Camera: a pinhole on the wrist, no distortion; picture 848 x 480 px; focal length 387.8 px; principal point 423.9 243.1 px. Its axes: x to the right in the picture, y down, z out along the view. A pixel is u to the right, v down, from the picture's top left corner.
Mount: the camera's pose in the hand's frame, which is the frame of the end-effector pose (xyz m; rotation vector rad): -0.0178 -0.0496 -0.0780 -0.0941 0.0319 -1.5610
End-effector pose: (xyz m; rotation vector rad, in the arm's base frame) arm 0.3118 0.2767 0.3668 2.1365 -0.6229 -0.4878
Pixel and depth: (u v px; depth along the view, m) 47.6 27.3 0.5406
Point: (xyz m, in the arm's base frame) -0.2910 -0.1055 0.5347
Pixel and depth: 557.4 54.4 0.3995
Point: 0.0302 0.2618 0.0535
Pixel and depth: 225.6 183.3 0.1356
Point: 0.2523 0.2457 0.3583
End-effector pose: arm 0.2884 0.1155 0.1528 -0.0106 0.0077 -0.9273
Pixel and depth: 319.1 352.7 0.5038
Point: 0.4768 0.0520 0.5581
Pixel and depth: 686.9 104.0 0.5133
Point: -0.1030 0.0166 0.6195
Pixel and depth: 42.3 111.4 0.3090
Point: 0.4431 0.3569 0.3759
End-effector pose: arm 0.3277 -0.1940 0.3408 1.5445 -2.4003 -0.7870
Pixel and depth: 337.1 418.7 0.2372
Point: 0.2070 -0.2359 0.2096
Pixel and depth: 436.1 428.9 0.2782
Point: 0.2239 -0.2677 0.1397
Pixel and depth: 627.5 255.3 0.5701
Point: 0.3533 -0.1746 -0.2572
